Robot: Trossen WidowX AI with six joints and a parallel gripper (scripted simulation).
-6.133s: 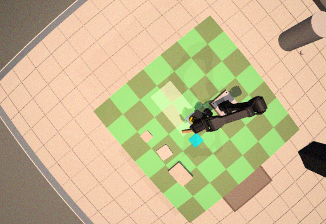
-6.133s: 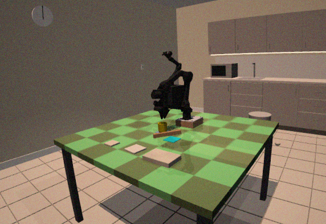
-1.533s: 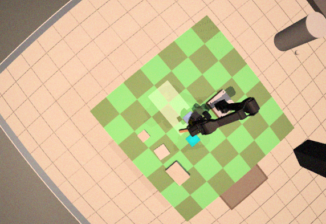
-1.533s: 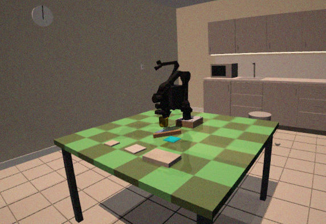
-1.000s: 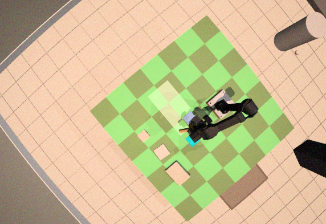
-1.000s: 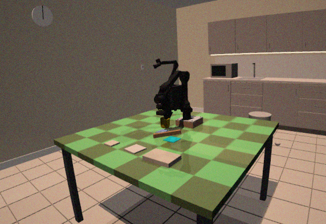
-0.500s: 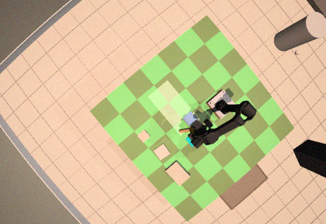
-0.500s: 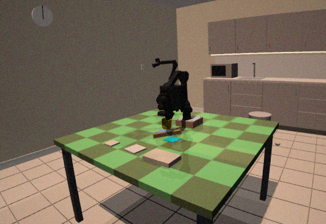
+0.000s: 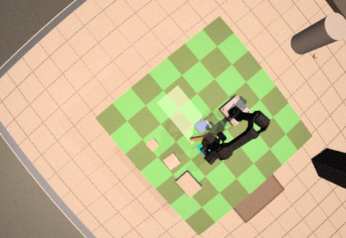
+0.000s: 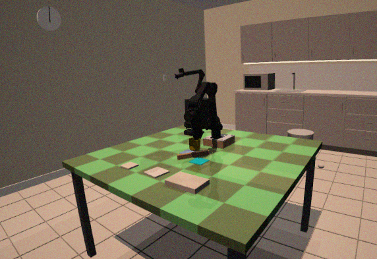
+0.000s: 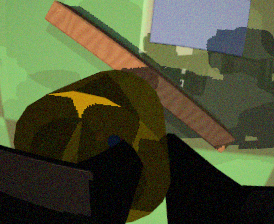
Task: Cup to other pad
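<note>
The cyan pad lies 5 cm ahead of my gripper tip, 6 cm to the left of it and 10 cm below it. Also, from my gripper tip: wooden bar (2 cm ahead, 2 cm to the right, 8 cm below); then yellow cup (2 cm ahead).
</note>
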